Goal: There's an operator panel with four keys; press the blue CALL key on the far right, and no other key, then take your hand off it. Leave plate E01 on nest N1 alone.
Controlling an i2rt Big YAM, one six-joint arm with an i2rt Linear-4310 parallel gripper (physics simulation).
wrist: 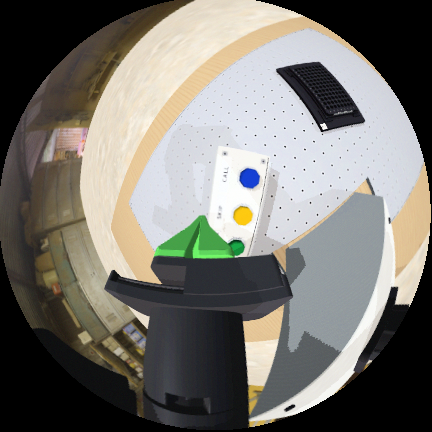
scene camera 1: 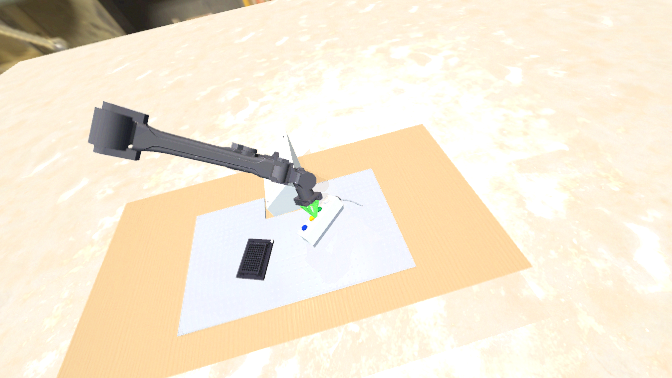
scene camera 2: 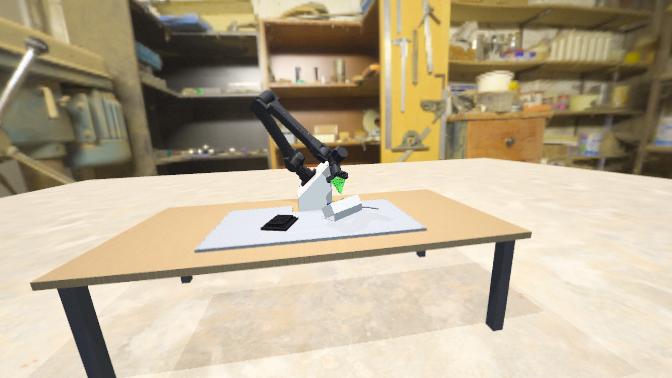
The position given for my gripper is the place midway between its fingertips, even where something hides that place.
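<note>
Black well plate (wrist: 329, 96), white button box (wrist: 227, 193). My gripper (wrist: 202, 219) shut, holding nothing.
</note>
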